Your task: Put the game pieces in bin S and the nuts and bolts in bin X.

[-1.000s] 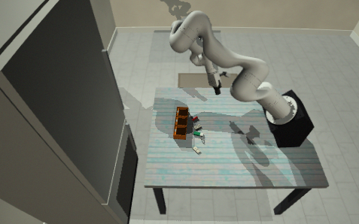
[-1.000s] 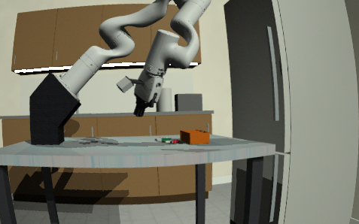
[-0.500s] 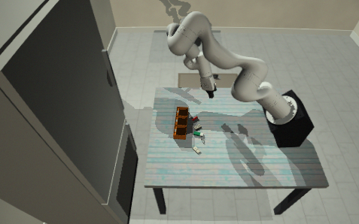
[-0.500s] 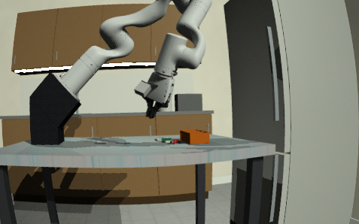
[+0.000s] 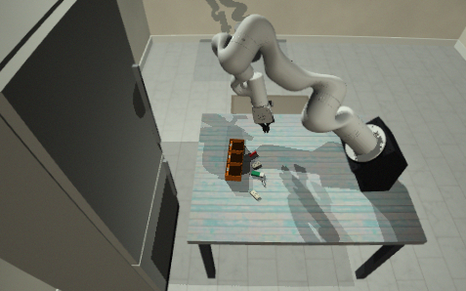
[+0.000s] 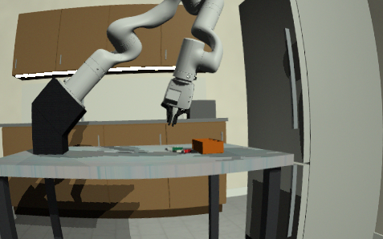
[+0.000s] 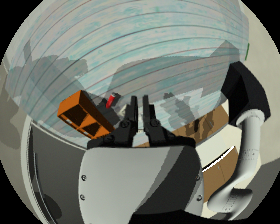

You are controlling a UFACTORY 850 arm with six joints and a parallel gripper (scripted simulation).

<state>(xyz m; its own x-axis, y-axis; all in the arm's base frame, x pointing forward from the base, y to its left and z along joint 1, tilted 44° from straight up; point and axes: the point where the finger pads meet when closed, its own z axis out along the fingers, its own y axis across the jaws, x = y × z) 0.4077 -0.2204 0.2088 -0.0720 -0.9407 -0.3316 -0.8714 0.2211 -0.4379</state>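
Right now my hand is 17 cm short of the orange bin, 13 cm to the right of it and 11 cm above it. Also, from my hand: bolt (2 cm ahead, 26 cm to the left, 13 cm below); then red piece (7 cm ahead, 8 cm to the left, 13 cm below); then green piece (4 cm ahead, 21 cm to the left, 13 cm below).
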